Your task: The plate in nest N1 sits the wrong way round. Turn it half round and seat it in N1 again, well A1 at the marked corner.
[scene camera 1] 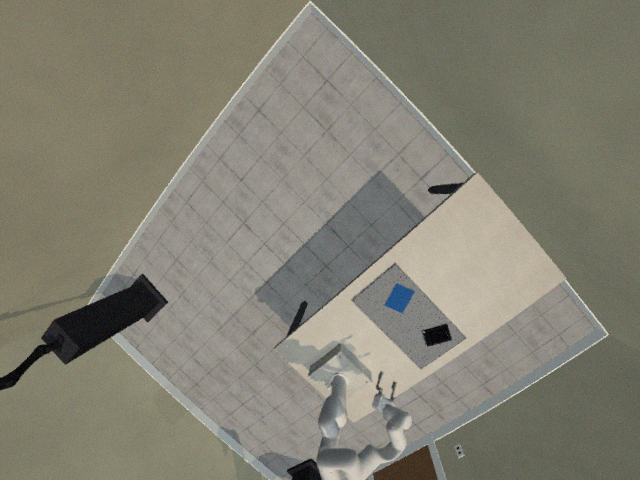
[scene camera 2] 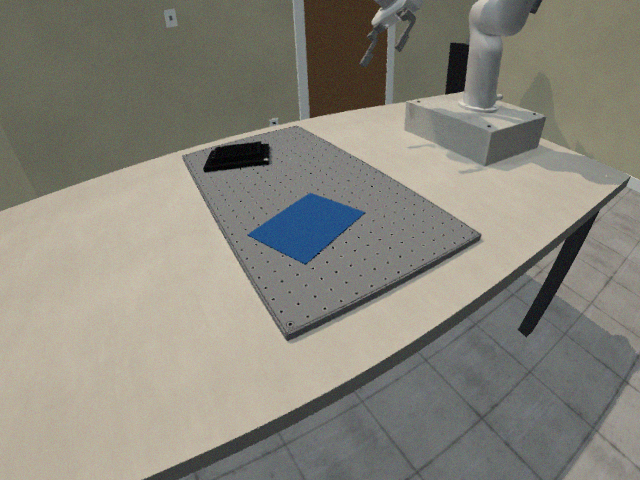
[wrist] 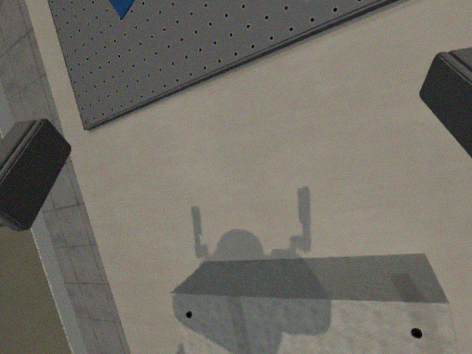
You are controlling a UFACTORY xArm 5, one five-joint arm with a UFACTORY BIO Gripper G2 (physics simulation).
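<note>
A black plate (scene camera 1: 438, 333) (scene camera 2: 239, 152) lies flat in a black nest at the far end of the grey perforated board (scene camera 1: 377, 294) (scene camera 2: 330, 175) (wrist: 150, 60). Plate and nest are so dark that their border, the wells and well A1 cannot be told apart. A small light spot shows at the nest's near right corner in scene camera 2. My gripper (scene camera 1: 387, 378) (scene camera 2: 382, 55) (wrist: 245, 117) is open and empty. It hangs high over the table on the robot's side, well away from the board. The plate does not show in the wrist view.
A flat blue rectangle (scene camera 1: 399, 298) (scene camera 2: 307, 227) (wrist: 121, 7) lies on the board, apart from the nest. The grey base block (scene camera 1: 324, 360) (scene camera 2: 444, 127) (wrist: 380, 320) carries the arm at the table's end. A table edge runs along the left of the wrist view.
</note>
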